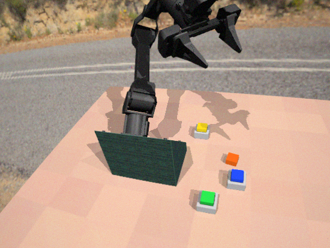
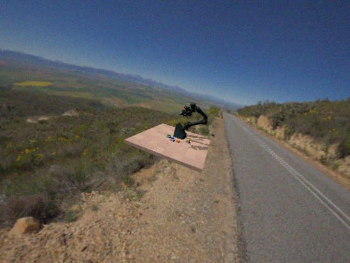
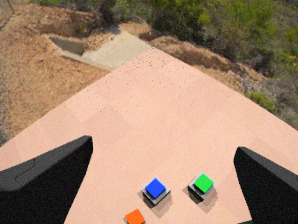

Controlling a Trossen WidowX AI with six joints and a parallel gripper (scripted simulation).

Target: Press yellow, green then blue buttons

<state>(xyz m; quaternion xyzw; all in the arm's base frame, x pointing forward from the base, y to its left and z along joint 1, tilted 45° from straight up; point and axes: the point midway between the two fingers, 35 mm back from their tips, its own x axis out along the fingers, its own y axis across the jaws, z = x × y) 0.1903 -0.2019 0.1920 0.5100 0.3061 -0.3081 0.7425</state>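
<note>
Now: gripper tip 320 mm above the yellow button, 170 mm to the right of it and 50 mm past it. The rest, counted from my gripper tip: blue button (320 mm below, 50 mm ahead, 30 mm to the right); then orange block (340 mm below, 50 mm to the left, 50 mm ahead); then green button (320 mm below, 100 mm to the right, 20 mm behind).
</note>
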